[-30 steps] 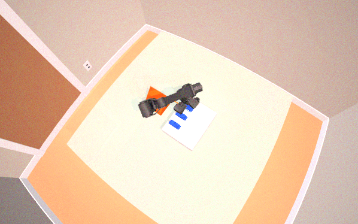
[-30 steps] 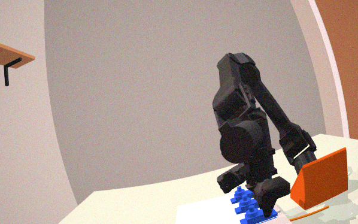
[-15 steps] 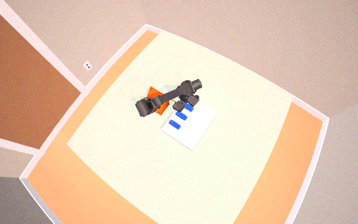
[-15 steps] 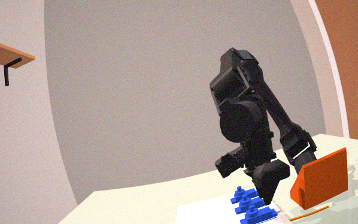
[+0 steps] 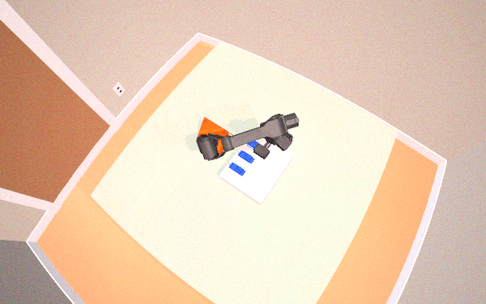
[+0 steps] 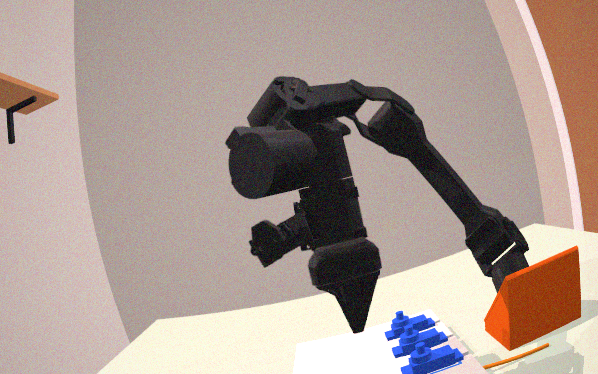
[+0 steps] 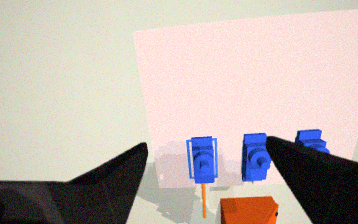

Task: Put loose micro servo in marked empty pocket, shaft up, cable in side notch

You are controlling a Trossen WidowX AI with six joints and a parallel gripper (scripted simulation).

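Now: the white deck 10 mm ahead of my gripper tip, 80 mm to the right of it and 120 mm below it.
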